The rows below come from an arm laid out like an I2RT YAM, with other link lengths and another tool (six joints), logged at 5 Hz.
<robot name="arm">
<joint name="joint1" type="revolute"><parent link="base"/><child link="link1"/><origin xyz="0 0 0.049" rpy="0 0 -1.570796"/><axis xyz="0 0 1"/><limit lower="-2.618" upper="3.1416"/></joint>
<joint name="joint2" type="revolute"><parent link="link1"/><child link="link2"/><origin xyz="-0.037 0.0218 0.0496" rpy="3.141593 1.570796 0"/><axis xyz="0 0 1"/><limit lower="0" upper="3.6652"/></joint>
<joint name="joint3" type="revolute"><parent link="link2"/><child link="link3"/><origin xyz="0 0.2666 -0.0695" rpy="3.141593 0 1.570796"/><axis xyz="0 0 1"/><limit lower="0" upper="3.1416"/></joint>
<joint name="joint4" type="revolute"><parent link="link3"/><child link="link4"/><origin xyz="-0.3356 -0.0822 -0.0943" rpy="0 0 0"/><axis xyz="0 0 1"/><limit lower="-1.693" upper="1.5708"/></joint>
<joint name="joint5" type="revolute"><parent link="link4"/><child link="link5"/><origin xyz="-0.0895 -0.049 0.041" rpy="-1.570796 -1.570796 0"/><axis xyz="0 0 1"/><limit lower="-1.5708" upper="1.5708"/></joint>
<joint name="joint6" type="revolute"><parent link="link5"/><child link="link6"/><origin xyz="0 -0.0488 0.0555" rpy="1.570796 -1.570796 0"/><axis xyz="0 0 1"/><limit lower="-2.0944" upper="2.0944"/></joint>
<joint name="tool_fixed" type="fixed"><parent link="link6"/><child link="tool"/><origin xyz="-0.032 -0.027 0.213" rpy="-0.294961 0 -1.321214"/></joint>
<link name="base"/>
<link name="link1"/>
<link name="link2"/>
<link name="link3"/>
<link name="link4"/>
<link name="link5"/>
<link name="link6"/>
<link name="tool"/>
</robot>
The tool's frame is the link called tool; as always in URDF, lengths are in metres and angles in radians.
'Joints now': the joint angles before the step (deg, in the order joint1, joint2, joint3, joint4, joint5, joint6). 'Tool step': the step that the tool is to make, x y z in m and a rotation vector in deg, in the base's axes. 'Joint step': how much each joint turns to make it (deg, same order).
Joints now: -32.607 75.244 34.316 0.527 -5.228 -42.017
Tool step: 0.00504 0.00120 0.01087 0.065 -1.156 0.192
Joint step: 0.240 -0.612 0.587 -0.207 -0.396 0.552
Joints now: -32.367 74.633 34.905 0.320 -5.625 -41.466
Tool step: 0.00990 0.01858 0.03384 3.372 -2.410 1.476
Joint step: 0.992 -3.626 2.623 -5.620 -2.985 2.927
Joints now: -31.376 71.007 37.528 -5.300 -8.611 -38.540
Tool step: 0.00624 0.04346 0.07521 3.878 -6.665 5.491
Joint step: 0.790 -9.455 1.914 -7.064 -7.804 2.677
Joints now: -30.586 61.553 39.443 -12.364 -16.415 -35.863
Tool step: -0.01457 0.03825 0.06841 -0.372 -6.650 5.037
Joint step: 0.000 -11.229 -0.988 -4.329 -5.893 -0.023
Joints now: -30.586 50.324 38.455 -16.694 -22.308 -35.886
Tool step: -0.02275 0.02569 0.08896 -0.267 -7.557 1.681
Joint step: -0.087 -9.606 3.115 -4.951 -3.117 2.788
